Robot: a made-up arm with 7 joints.
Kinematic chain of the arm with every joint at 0, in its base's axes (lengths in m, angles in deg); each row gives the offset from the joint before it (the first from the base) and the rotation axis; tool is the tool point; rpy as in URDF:
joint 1: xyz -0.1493 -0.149 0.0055 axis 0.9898 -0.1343 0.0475
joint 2: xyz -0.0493 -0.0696 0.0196 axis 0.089 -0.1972 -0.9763
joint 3: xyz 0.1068 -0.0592 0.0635 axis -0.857 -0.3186 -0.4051
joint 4: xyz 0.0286 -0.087 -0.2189 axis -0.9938 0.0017 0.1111
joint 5: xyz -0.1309 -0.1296 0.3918 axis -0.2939 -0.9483 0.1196
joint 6: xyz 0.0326 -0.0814 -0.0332 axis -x
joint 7: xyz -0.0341 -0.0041 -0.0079 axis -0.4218 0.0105 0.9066
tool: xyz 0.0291 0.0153 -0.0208 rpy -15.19 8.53 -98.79
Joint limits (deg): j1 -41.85..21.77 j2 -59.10..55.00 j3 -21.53..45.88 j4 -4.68..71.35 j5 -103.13..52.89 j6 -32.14..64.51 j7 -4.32..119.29
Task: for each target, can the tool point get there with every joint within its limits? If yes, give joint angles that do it. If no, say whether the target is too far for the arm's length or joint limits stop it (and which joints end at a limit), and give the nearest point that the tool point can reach.
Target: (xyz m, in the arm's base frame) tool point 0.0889 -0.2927 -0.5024
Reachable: no: joint limits stop it (at a limit: joint 1, joint 3, joint 4, joint 5, joint 6, joint 7) | nearest point -0.0743 -0.1177 -0.0862 | short by 0.480 m
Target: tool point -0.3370 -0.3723 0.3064
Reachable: yes | joints -13.48 39.06 -2.24 23.02 2.59 55.73 6.52
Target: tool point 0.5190 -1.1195 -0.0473
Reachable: no: too far | nearest point 0.1053 -0.6009 -0.0224 | short by 0.664 m
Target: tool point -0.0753 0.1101 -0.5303
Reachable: no: joint limits stop it (at a limit: joint 1, joint 3, joint 4, joint 5, joint 7) | nearest point -0.1575 -0.0773 -0.1105 | short by 0.467 m
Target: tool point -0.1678 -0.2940 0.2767
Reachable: yes | joints -8.59 -4.33 3.23 37.76 -5.76 27.55 38.95
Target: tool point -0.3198 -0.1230 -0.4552
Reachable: no: joint limits stop it (at a limit: joint 1, joint 3, joint 4, joint 5, joint 6, joint 7) | nearest point -0.2493 -0.0960 -0.1118 | short by 0.352 m
